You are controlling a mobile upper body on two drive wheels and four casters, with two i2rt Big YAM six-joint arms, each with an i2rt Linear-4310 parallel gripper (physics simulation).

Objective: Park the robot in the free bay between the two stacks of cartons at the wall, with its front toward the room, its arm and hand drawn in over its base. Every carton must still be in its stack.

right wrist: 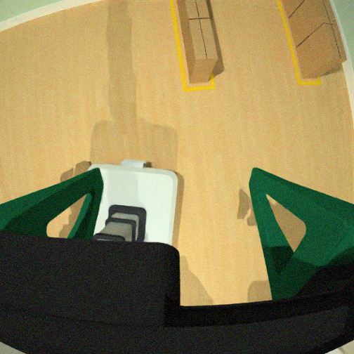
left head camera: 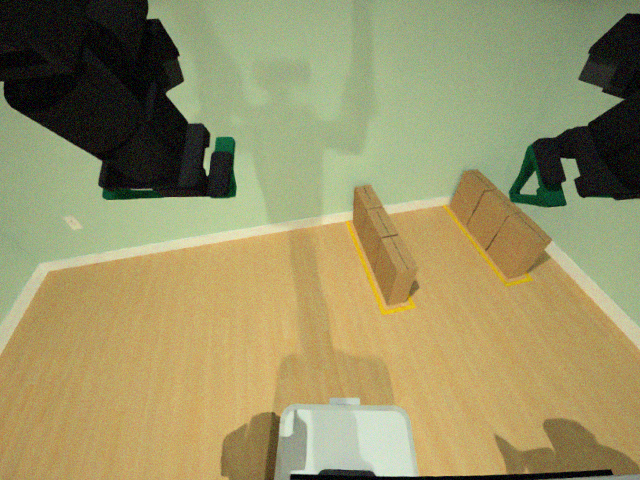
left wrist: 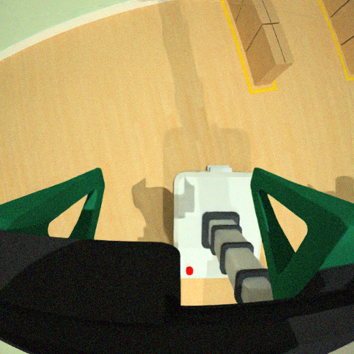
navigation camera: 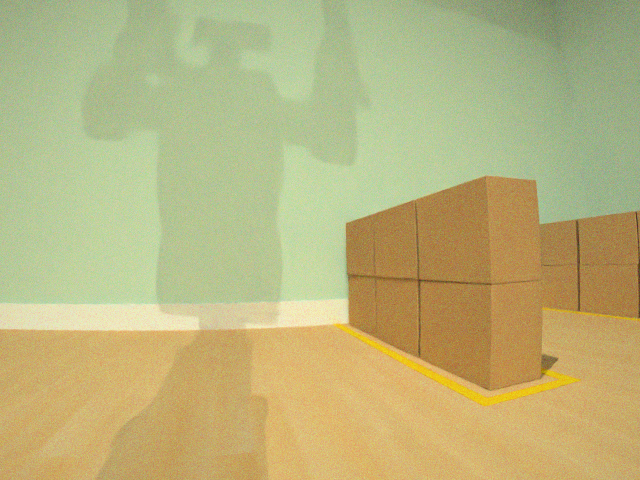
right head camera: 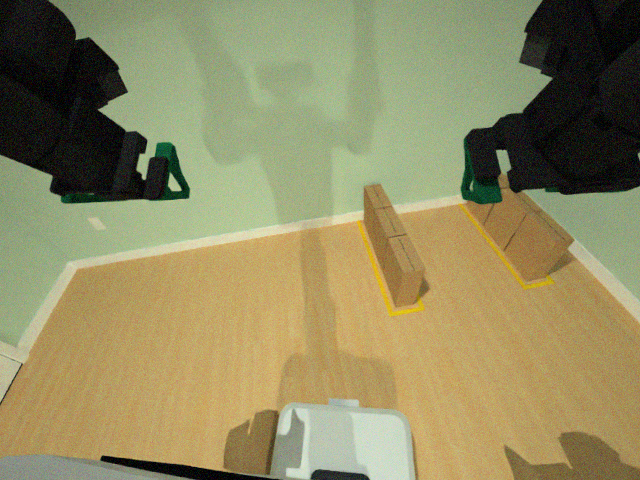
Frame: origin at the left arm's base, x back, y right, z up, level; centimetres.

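Where they show: left gripper, fingertip midpoint: (left head camera: 199, 192) (right head camera: 157, 194); right gripper, fingertip midpoint: (left head camera: 546, 194) (right head camera: 504, 190).
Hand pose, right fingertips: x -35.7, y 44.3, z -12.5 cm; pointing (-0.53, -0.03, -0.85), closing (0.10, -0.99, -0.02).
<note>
After its pixels a point has its place.
The nearer carton stack (left head camera: 400, 286) (right head camera: 408, 290) @[x -93.0, y 56.8, z -123.7 cm] (left wrist: 259, 55) (right wrist: 201, 70) (navigation camera: 449, 315) @[x -104.1, y 48.4, z -129.6 cm] stands upright at the wall, right of centre. The other carton stack (left head camera: 491, 222) (right head camera: 529, 232) (right wrist: 317, 47) (navigation camera: 607, 284) stands farther right, near the room corner. The bay floor (left head camera: 444, 248) @[x -139.2, y 100.7, z -141.0 cm] (right head camera: 457, 248) @[x -139.5, y 99.9, z -141.0 cm] (right wrist: 250, 50) lies between them. My white base (left head camera: 385, 439) @[x -20.1, y 37.5, z -115.0 cm] (right head camera: 385, 439) @[x -21.5, y 38.7, z -115.0 cm] (left wrist: 240, 192) (right wrist: 160, 200) is outside the bay, and the navigation camera faces the wall. My left gripper (left head camera: 170, 192) (left wrist: 177, 175) and right gripper (right head camera: 535, 192) (right wrist: 177, 170) are open and empty, held high.
Yellow floor tape (left head camera: 364, 263) @[x -125.2, y 40.1, z -140.8 cm] (navigation camera: 423, 370) @[x -106.5, y 43.9, z -140.9 cm] runs beside the nearer stack and around its front end. A white baseboard (left head camera: 170, 245) @[x -137.8, y -106.1, z -135.8 cm] (navigation camera: 103, 316) @[x -150.9, y -50.1, z -136.2 cm] lines the green wall. A wall plate (left head camera: 72, 222) @[x -127.1, y -157.0, z -100.8 cm] (right head camera: 96, 223) @[x -126.6, y -156.1, z -100.1 cm] is at the left. My shadow falls across floor and wall.
</note>
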